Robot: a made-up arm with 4 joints.
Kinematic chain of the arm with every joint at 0, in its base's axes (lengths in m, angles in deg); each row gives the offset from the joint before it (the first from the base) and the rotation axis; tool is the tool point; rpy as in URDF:
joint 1: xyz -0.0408 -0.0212 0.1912 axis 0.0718 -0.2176 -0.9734
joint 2: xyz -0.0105 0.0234 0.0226 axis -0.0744 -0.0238 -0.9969
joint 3: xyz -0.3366 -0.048 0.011 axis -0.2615 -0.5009 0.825
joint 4: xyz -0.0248 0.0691 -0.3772 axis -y
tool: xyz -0.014 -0.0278 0.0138 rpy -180 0 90
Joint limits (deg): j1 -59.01..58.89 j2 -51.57..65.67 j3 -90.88..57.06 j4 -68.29..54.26
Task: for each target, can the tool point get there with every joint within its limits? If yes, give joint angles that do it. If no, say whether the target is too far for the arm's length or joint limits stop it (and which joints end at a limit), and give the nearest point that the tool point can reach.
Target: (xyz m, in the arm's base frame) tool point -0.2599 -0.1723 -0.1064
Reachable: yes | joints -17.54 -11.49 43.90 -21.57
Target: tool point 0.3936 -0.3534 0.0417
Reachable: no: joint limits stop it (at a limit: joint 1, joint 2) | nearest point 0.0057 -0.3528 -0.1062 | short by 0.415 m
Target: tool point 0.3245 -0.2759 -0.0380
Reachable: no: joint limits stop it (at a limit: joint 1, joint 2) | nearest point 0.0052 -0.3076 -0.1111 | short by 0.329 m
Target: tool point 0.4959 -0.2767 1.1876
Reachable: no: too far | nearest point 0.4197 0.1919 0.0499 | short by 1.233 m
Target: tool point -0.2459 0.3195 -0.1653
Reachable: yes | joints 30.11 20.77 -10.48 15.74
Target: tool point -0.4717 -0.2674 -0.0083
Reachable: yes | joints -31.64 -19.03 -52.96 -45.30
